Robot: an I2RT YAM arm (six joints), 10 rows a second.
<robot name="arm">
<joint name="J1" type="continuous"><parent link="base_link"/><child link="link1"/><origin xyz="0 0 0.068" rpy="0 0 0"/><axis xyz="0 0 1"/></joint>
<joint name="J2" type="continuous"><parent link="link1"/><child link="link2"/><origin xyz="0.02 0.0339 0.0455" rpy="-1.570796 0 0"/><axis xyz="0 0 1"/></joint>
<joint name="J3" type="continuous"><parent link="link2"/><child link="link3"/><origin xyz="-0.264 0 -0.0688" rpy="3.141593 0 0"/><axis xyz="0 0 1"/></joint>
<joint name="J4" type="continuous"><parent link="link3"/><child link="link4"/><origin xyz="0.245 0.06 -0.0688" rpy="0 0 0"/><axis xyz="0 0 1"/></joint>
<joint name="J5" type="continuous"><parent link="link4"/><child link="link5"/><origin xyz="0.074 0.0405 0.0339" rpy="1.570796 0 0"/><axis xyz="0 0 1"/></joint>
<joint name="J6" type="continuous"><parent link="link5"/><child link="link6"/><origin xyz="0.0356 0 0.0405" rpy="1.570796 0 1.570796"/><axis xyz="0 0 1"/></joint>
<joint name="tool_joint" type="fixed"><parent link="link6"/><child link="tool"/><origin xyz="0 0 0" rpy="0 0 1.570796"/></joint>
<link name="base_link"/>
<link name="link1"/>
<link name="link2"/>
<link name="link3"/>
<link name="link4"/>
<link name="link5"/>
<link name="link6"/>
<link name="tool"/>
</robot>
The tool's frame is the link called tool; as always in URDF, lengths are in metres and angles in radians. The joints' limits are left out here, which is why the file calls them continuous.
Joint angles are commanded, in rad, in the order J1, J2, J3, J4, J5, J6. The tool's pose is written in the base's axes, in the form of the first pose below.
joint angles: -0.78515, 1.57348, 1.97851, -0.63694, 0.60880, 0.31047
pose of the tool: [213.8 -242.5 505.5], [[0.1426 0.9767 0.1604], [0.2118 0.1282 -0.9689], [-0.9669 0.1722 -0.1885]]
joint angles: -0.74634, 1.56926, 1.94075, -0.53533, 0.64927, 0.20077
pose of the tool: [225.5 -237.9 505.6], [[0.0778 0.9830 0.1665], [0.1444 0.1541 -0.9775], [-0.9865 0.1001 -0.1299]]
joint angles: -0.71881, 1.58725, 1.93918, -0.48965, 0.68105, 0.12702
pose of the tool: [236.9 -237.0 504.3], [[0.0218 0.9861 0.1646], [0.1117 0.1612 -0.9806], [-0.9935 0.0397 -0.1067]]
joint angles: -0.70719, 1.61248, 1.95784, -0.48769, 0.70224, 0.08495
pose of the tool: [244.6 -239.3 502.3], [[-0.0241 0.9877 0.1548], [0.1058 0.1565 -0.9820], [-0.9941 -0.0073 -0.1083]]
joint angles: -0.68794, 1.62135, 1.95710, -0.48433, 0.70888, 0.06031
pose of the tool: [251.7 -236.8 499.6], [[-0.0551 0.9845 0.1666], [0.1045 0.1717 -0.9796], [-0.9930 -0.0366 -0.1124]]
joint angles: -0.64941, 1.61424, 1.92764, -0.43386, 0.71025, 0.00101
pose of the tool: [261.8 -227.9 497.7], [[-0.0947 0.9741 0.2052], [0.0729 0.2124 -0.9745], [-0.9928 -0.0774 -0.0911]]
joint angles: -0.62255, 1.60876, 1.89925, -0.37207, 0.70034, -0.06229
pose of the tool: [269.7 -221.8 496.7], [[-0.1263 0.9617 0.2433], [0.0321 0.2491 -0.9679], [-0.9915 -0.1145 -0.0623]]
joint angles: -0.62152, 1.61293, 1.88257, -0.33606, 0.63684, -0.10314
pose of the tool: [275.2 -223.1 493.6], [[-0.1515 0.9399 0.3059], [0.0067 0.3105 -0.9506], [-0.9884 -0.1420 -0.0534]]
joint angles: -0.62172, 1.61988, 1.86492, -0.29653, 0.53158, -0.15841
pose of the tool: [282.6 -224.7 489.4], [[-0.1854 0.8955 0.4045], [-0.0344 0.4055 -0.9134], [-0.9821 -0.1833 -0.0444]]
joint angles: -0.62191, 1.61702, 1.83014, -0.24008, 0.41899, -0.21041
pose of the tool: [288.6 -224.7 484.8], [[-0.2016 0.8391 0.5052], [-0.0902 0.4977 -0.8627], [-0.9753 -0.2195 -0.0246]]
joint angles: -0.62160, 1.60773, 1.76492, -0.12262, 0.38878, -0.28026
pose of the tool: [292.3 -226.0 478.6], [[-0.2072 0.8216 0.5311], [-0.1664 0.5054 -0.8467], [-0.9640 -0.2639 0.0320]]
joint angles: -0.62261, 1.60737, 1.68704, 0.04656, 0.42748, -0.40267
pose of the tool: [295.7 -230.5 470.0], [[-0.2448 0.8357 0.4916], [-0.2633 0.4307 -0.8632], [-0.9332 -0.3407 0.1146]]
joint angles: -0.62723, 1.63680, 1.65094, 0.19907, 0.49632, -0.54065
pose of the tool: [301.3 -239.4 462.7], [[-0.3127 0.8537 0.4164], [-0.3323 0.3123 -0.8900], [-0.8898 -0.4166 0.1861]]
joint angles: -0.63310, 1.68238, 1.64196, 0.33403, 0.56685, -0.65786
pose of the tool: [308.1 -249.8 456.0], [[-0.3739 0.8655 0.3333], [-0.3654 0.1928 -0.9107], [-0.8525 -0.4623 0.2441]]
